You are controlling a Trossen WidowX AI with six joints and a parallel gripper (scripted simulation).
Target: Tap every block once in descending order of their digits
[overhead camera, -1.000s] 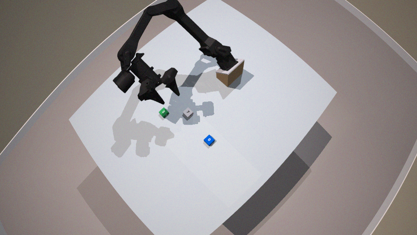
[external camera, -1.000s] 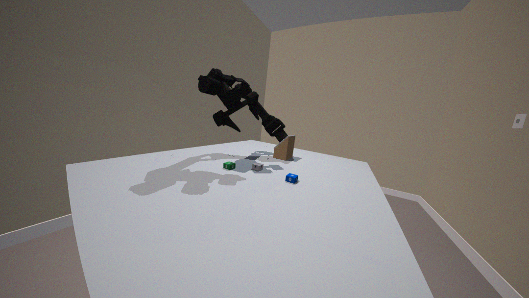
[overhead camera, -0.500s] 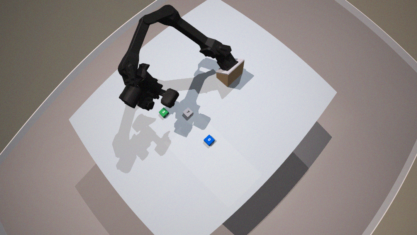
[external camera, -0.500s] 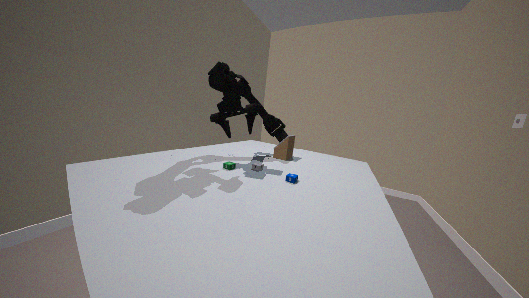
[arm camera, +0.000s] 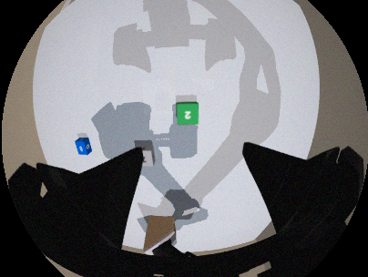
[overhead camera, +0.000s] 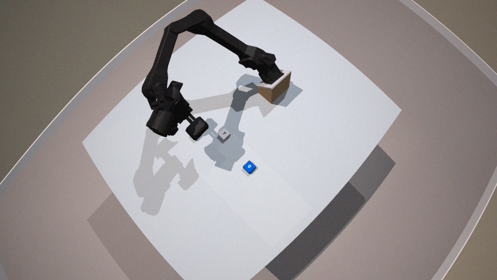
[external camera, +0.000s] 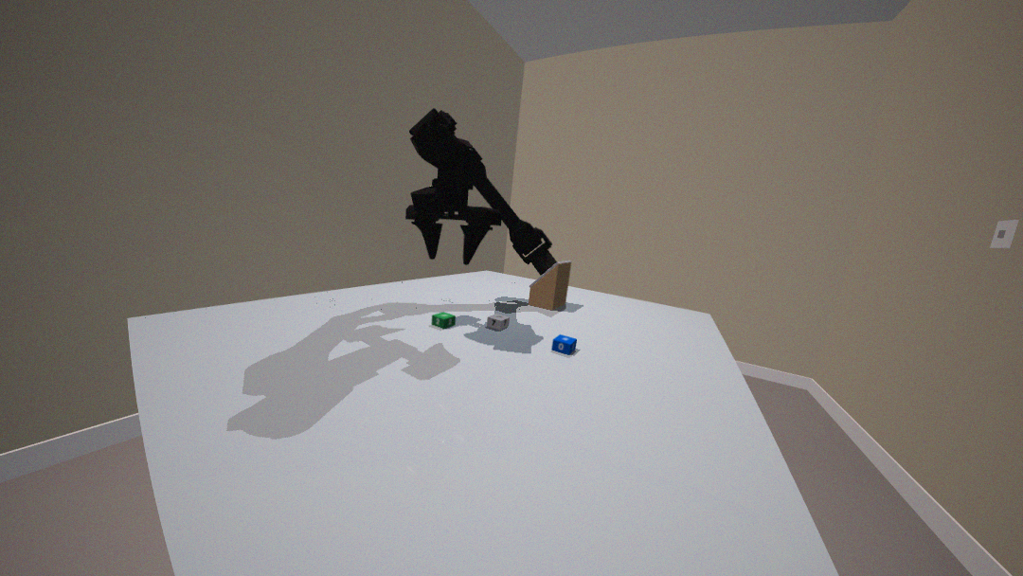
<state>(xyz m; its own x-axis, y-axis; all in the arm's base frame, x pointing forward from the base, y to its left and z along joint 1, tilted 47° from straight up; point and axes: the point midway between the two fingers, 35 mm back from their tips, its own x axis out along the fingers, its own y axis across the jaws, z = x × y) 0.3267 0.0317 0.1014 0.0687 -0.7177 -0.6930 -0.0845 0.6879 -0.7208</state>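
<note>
The white block marked 7 lies 110 mm below my gripper tip, 80 mm behind it and 70 mm to the left of it. Round my gripper tip: blue block marked 0: 220 mm to the left, 110 mm below, 70 mm behind; green block marked 2: 110 mm below.
</note>
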